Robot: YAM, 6 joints.
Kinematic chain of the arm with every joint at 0, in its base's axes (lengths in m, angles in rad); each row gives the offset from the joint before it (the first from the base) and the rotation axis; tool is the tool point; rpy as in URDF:
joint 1: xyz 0 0 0.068 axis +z
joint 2: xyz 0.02 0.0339 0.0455 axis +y
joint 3: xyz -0.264 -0.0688 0 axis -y
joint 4: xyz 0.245 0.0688 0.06 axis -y
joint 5: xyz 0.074 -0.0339 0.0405 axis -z
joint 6: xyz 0.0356 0 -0.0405 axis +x
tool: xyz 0 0 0 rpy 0 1.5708 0
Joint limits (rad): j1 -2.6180..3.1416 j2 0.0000..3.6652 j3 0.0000..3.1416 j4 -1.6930..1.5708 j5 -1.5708..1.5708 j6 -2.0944..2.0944
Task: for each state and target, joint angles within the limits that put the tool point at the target. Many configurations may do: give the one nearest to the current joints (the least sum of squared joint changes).
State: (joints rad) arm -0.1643 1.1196 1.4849 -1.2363 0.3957 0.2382
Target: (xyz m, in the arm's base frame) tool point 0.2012 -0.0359 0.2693
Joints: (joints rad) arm -0.1136 1.2828 1.0809 -1.3045 0.3694 0.2382
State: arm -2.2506 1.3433 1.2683 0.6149 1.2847 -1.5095
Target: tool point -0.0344 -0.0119 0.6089
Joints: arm -1.9018 0.8726 1.5469 0.7036 0.9360 -1.5095
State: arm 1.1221 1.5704 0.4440 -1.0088 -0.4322 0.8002
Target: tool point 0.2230 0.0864 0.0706
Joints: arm 0.3244 1.8841 0.7913 -0.7445 -0.3088 0.8002
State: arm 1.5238 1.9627 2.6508 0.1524 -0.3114 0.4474
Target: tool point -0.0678 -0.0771 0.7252
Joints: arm 0.9657 1.3886 2.9274 0.2377 -0.3408 0.4474
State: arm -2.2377 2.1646 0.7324 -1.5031 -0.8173 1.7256
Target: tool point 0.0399 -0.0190 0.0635
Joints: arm -1.2395 2.5011 0.2297 -1.0727 -1.0892 1.7256
